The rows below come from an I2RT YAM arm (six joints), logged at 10 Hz.
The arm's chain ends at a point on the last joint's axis. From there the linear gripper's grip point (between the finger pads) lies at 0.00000 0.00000 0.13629 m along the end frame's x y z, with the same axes.
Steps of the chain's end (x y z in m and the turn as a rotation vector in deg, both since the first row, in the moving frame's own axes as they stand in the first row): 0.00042, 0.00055, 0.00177, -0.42, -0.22, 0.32; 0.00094, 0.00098, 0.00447, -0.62, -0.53, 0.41; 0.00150, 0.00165, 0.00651, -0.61, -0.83, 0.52; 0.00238, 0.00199, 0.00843, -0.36, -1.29, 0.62; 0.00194, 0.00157, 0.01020, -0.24, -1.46, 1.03; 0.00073, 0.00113, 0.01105, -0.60, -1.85, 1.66; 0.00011, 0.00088, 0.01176, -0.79, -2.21, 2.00; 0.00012, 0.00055, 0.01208, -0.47, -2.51, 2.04
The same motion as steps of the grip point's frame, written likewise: -0.00011, 0.00155, 0.00177, -0.42, -0.22, 0.32; -0.00033, 0.00245, 0.00446, -0.62, -0.53, 0.41; -0.00048, 0.00309, 0.00649, -0.61, -0.83, 0.52; -0.00069, 0.00283, 0.00839, -0.36, -1.29, 0.62; -0.00154, 0.00211, 0.01015, -0.24, -1.46, 1.03; -0.00369, 0.00249, 0.01097, -0.60, -1.85, 1.66; -0.00518, 0.00267, 0.01165, -0.79, -2.21, 2.00; -0.00587, 0.00156, 0.01194, -0.47, -2.51, 2.04
